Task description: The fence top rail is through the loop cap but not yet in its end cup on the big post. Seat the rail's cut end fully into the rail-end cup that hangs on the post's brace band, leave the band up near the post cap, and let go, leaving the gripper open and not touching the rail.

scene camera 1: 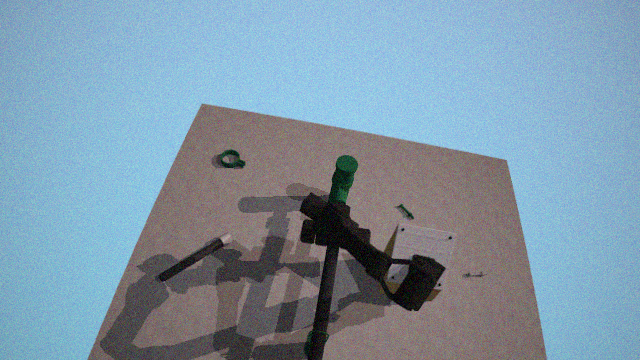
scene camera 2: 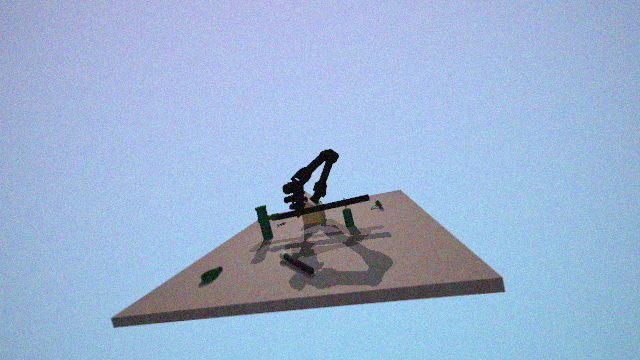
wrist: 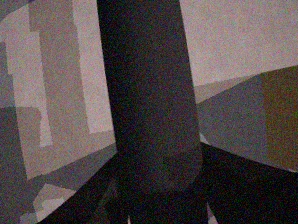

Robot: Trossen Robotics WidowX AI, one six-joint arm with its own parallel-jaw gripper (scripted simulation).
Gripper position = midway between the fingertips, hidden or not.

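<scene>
There is a top rail [wrist: 154,110] that I can see, and along with it I see my own gripper [wrist: 156,151].
</scene>
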